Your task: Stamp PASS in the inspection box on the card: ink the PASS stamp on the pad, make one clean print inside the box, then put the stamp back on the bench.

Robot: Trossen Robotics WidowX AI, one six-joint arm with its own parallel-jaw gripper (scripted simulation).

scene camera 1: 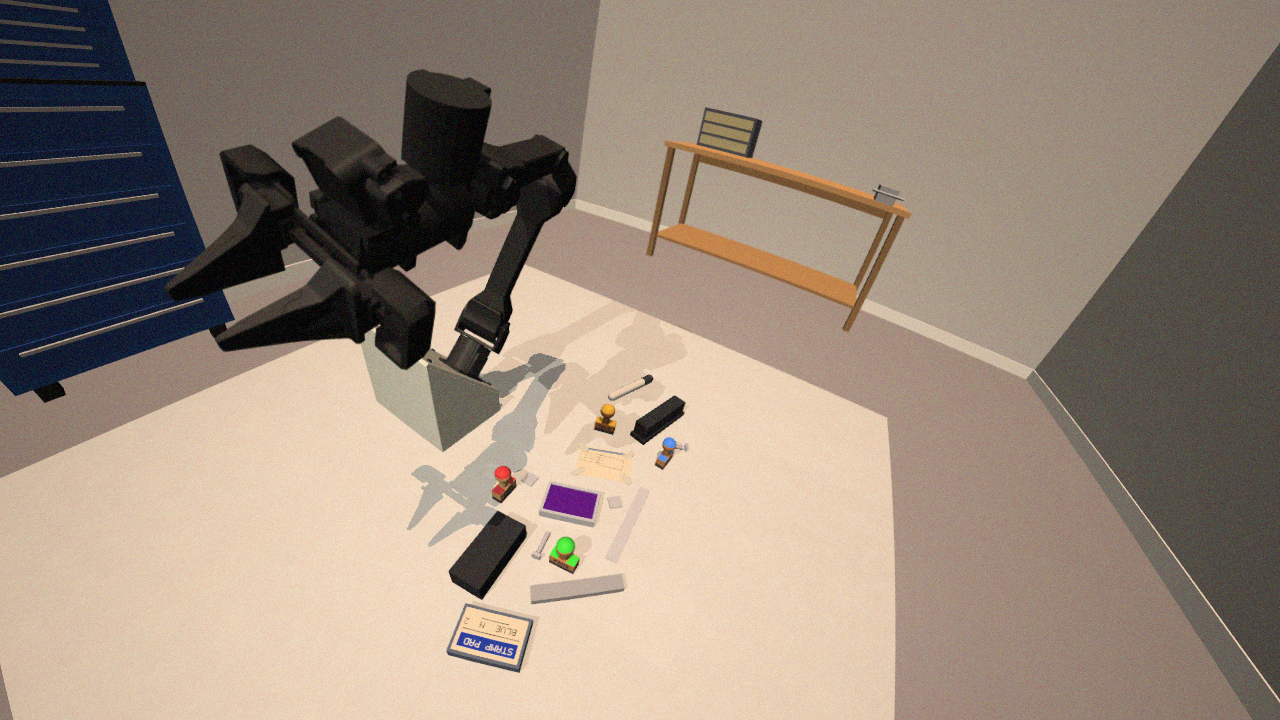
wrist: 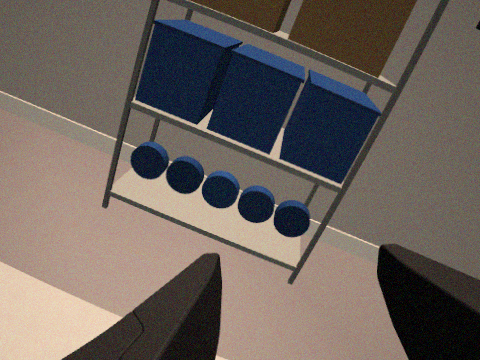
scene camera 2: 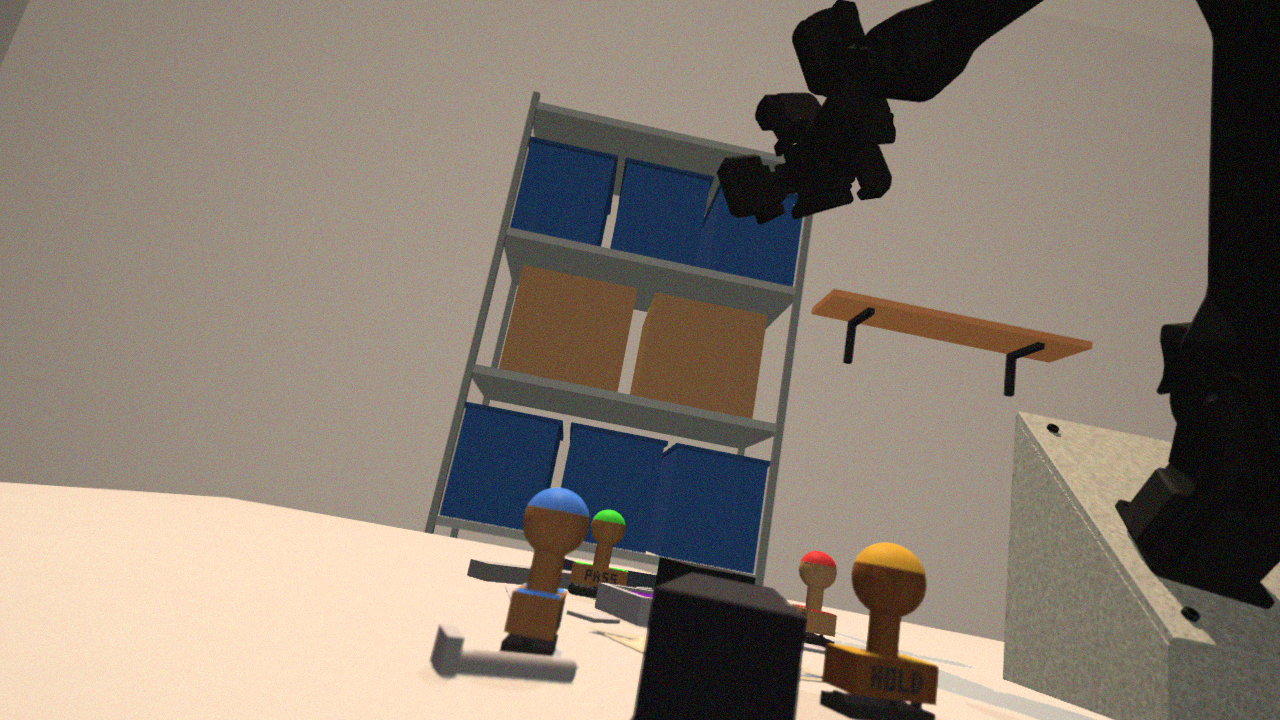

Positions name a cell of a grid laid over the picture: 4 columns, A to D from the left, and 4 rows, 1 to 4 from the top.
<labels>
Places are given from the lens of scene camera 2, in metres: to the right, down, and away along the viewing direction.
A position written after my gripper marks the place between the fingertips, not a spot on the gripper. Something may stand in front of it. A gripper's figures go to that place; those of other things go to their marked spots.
my gripper (scene camera 2: C2): 0.16, -0.17, 0.85
red stamp (scene camera 2: C4): 0.12, 0.15, 0.51
</labels>
